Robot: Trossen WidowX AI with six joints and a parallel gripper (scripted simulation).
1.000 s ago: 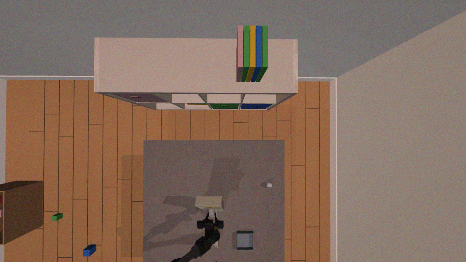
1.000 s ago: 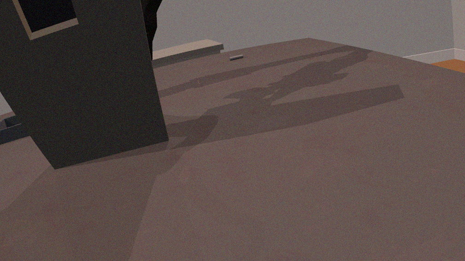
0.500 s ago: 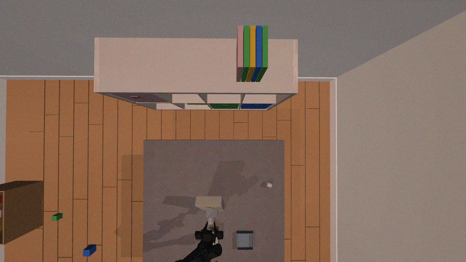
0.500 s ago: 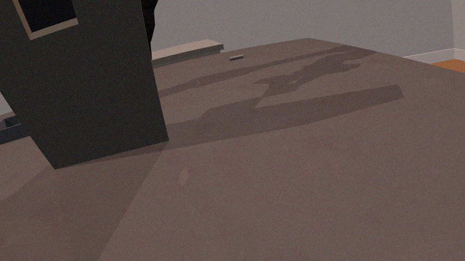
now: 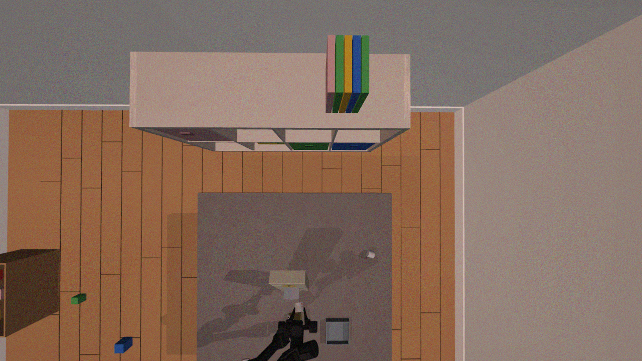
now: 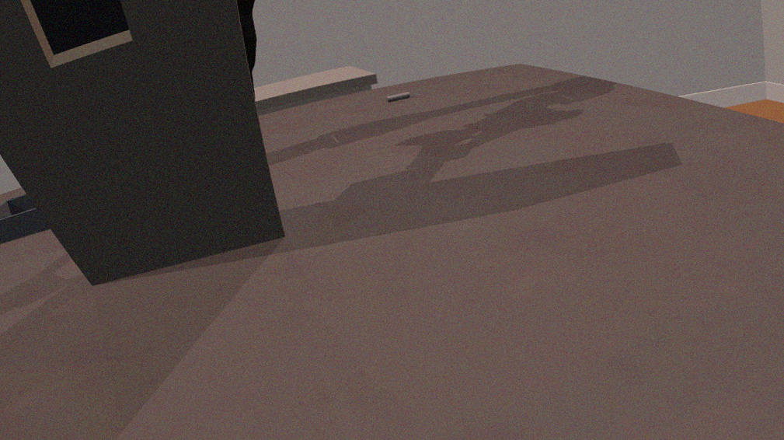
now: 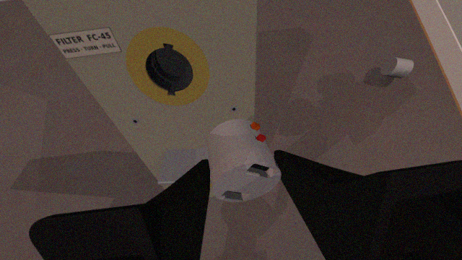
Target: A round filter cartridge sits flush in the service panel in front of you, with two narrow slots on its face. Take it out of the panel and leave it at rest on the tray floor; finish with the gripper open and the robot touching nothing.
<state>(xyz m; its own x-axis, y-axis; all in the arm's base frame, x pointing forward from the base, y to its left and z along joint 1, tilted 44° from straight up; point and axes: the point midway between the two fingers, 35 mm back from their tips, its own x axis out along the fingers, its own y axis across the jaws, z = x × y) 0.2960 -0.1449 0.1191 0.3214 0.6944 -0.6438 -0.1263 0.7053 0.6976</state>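
Now: gripper tip 30 cm past the grey tray, 26 cm to the left of it and 26 cm above it. From my gripper tip the other things lie so: beige service panel: 11 cm below, 7 cm to the left, 6 cm ahead; round filter cartridge: right at my gripper tip; small grey ledge: 13 cm below, 6 cm to the left.
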